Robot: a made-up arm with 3 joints. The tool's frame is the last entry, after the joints. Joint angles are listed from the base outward. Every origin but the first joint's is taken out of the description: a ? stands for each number. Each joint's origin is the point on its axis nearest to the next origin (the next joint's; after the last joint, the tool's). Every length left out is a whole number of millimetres.
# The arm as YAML. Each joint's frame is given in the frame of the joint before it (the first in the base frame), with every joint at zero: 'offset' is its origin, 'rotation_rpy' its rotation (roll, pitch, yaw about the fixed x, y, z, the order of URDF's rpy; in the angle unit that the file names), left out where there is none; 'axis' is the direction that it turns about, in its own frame. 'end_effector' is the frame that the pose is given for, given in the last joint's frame.
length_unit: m
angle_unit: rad
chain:
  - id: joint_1
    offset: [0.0, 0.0, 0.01]
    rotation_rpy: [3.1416, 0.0, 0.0]
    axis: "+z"
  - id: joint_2
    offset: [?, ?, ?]
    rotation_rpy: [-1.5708, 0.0, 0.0]
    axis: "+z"
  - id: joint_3
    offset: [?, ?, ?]
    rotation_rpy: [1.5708, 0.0, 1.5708]
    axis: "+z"
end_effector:
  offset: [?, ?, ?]
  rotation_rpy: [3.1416, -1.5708, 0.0]
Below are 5 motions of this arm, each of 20 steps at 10 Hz.
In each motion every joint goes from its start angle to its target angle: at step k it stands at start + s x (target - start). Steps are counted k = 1, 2, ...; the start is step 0. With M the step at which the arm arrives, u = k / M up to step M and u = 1 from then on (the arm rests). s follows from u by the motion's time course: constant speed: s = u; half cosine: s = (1 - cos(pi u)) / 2; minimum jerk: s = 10 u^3 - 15 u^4 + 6 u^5.
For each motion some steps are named. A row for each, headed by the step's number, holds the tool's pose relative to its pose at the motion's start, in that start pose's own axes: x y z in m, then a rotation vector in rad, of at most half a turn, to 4 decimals.
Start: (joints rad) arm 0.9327 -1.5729 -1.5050
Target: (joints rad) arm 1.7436 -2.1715 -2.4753
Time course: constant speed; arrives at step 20
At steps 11, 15, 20:
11: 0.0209 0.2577 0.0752 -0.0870 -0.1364 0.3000
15: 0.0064 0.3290 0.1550 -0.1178 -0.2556 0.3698
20: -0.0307 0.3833 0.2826 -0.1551 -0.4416 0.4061

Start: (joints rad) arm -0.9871 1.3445 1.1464
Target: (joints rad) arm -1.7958 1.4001 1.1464
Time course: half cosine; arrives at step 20
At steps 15, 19, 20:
15: 0.0026 0.0528 -0.0674 0.6762 0.1078 0.0987
19: 0.0020 0.0633 -0.0734 0.7880 0.1231 0.1129
20: 0.0020 0.0637 -0.0736 0.7929 0.1237 0.1136

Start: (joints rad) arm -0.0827 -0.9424 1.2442
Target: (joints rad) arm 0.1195 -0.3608 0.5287
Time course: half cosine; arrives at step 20
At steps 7, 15, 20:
7: -0.0120 0.0936 0.0801 -0.1529 -0.0982 0.1300
15: -0.1123 0.2722 0.2659 -0.4856 -0.4045 0.3235
20: -0.1541 0.3106 0.3119 -0.5692 -0.4994 0.3507

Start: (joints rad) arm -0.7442 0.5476 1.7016
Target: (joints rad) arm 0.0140 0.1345 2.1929
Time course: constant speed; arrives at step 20
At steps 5, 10, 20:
5: -0.0124 -0.0492 0.1172 0.0322 -0.1833 -0.0692
10: -0.0490 -0.0850 0.2403 0.0791 -0.3828 -0.1114
20: -0.1970 -0.1164 0.4738 0.2082 -0.8127 -0.1009

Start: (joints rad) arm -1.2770 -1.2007 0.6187
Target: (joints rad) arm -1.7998 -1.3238 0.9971
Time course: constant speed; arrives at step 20
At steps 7, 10, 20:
7: 0.0048 0.0283 -0.0508 -0.0396 0.0727 0.0212
10: 0.0052 0.0365 -0.0727 -0.0575 0.1030 0.0257
20: 0.0007 0.0471 -0.1424 -0.1213 0.1960 0.0226

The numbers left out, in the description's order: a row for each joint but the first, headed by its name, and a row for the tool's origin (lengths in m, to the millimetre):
joint_2: -0.025 0.056 0.0
joint_3: 0.739 0.093 0.0
tool: -0.033 0.089 0.0

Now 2 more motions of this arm.
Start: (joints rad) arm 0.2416 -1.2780 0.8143
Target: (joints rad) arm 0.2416 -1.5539 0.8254
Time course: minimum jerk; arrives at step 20
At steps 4, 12, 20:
4: 0.0000 -0.0086 -0.0082 0.0006 0.0110 -0.0116
12: -0.0121 -0.1004 -0.0957 0.0076 0.1287 -0.1374
20: -0.0265 -0.1462 -0.1393 0.0110 0.1883 -0.2017

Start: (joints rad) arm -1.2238 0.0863 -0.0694
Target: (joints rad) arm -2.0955 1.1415 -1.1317
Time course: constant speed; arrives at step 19
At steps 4, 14, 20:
4: -0.0209 0.1052 0.1879 -0.1861 -0.2507 0.1376
14: -0.2956 0.2063 0.5652 -0.4219 -0.9359 0.1916
20: -0.4679 0.1272 0.6618 -0.4014 -1.2266 0.0575

